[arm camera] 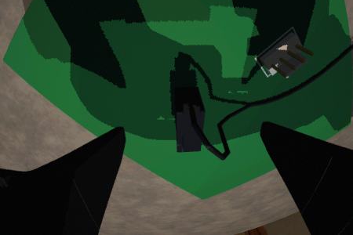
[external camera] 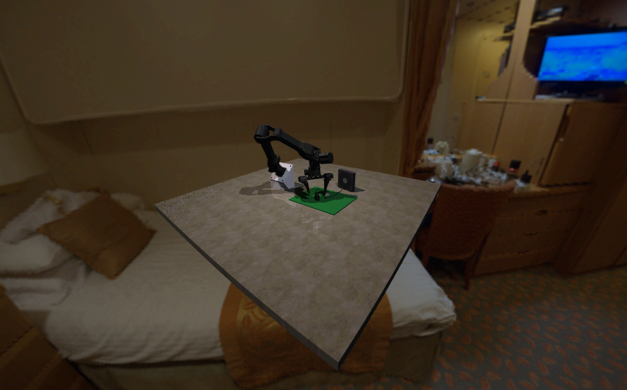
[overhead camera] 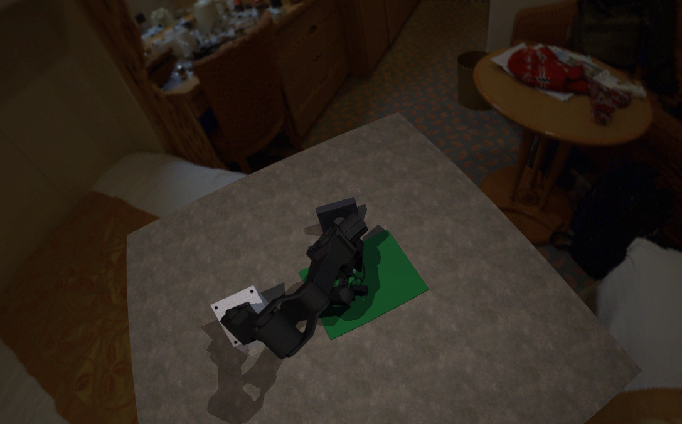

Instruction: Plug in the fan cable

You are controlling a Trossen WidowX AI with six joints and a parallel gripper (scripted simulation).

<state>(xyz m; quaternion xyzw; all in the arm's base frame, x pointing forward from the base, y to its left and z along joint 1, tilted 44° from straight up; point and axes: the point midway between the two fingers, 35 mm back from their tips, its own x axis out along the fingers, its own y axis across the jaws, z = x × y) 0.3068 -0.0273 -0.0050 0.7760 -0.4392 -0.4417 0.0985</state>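
The black plug is 2 cm below my gripper tip, 1 cm to the right of it and 1 cm ahead of it. The rest, counted from my gripper tip: white four-pin header 8 cm to the left, 4 cm below, 1 cm ahead; then black fan 22 cm to the left, 5 cm ahead, 2 cm above; then green board 5 cm below, 3 cm to the left, 2 cm ahead.
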